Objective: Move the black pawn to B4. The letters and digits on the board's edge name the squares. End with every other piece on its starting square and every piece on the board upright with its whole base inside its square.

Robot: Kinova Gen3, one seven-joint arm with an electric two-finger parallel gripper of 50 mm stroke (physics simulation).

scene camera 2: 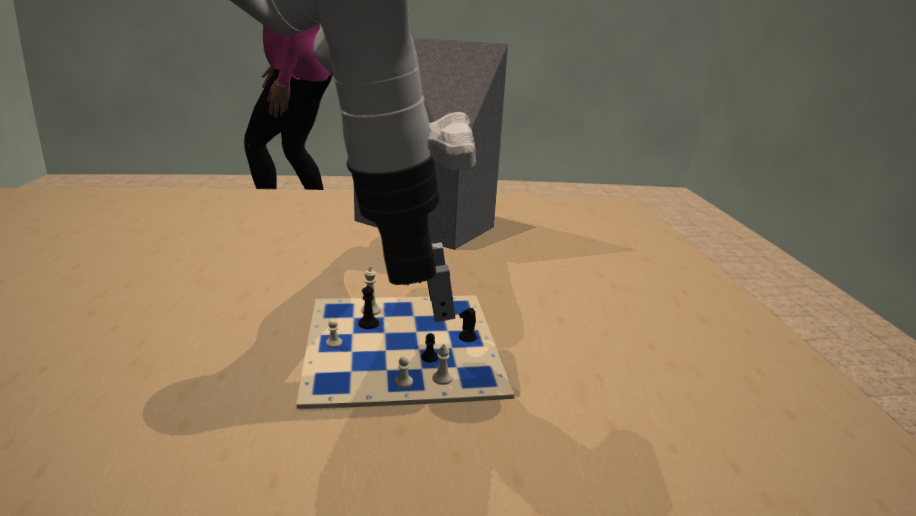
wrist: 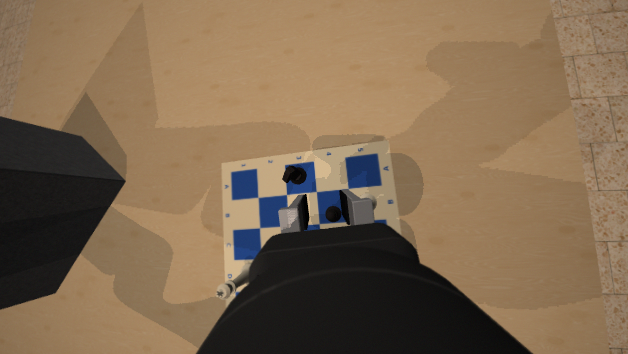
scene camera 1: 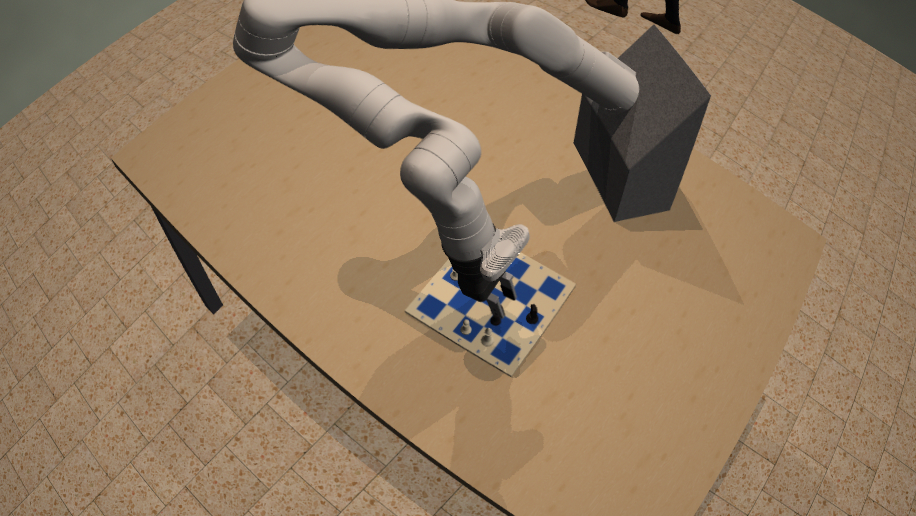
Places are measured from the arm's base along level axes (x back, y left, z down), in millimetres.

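Pixels of known places: gripper, fingertip midpoint: [scene camera 2: 442,307] [wrist: 324,204] [scene camera 1: 504,305]; arm's base at its link origin: [scene camera 1: 620,92].
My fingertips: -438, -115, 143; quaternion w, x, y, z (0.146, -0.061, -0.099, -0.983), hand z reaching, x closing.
Ahead of a thing's pixels: the offset from my fingertips to its middle, as dx, dy, dz.
The black pawn @(+3, -12, +48) [scene camera 1: 496,321] [scene camera 2: 430,348] [wrist: 333,214] stands upright on the blue square B4 of the board @(+47, -29, +66) [scene camera 1: 413,311] [scene camera 2: 349,399] [wrist: 226,200]. Its base sits toward the C4 side of the square; its exact clearance from that edge is hard to tell. My gripper [scene camera 1: 503,308] [scene camera 2: 442,310] [wrist: 324,204] is open and empty, raised above the pawn. In the wrist view the pawn's head shows between the fingers, nearer the finger on the row 5 side. In scene camera 2 the near fingertip is higher than the pawn and farther back.
A white bishop @(-38, -15, +42) [scene camera 1: 487,337] [scene camera 2: 442,366] stands on B5, a white pawn @(-29, -55, +48) [scene camera 1: 466,327] [scene camera 2: 403,373] on C5, the black knight @(+26, +47, +44) [scene camera 1: 532,313] [scene camera 2: 468,324] [wrist: 296,175] on A3. A white pawn @(+70, -103, +48) [scene camera 2: 333,334] is on E3, a tall black piece @(+98, -53, +37) [scene camera 2: 367,310] on D2, the white king @(+128, -40, +32) [scene camera 2: 369,280] [wrist: 226,290] on D1.
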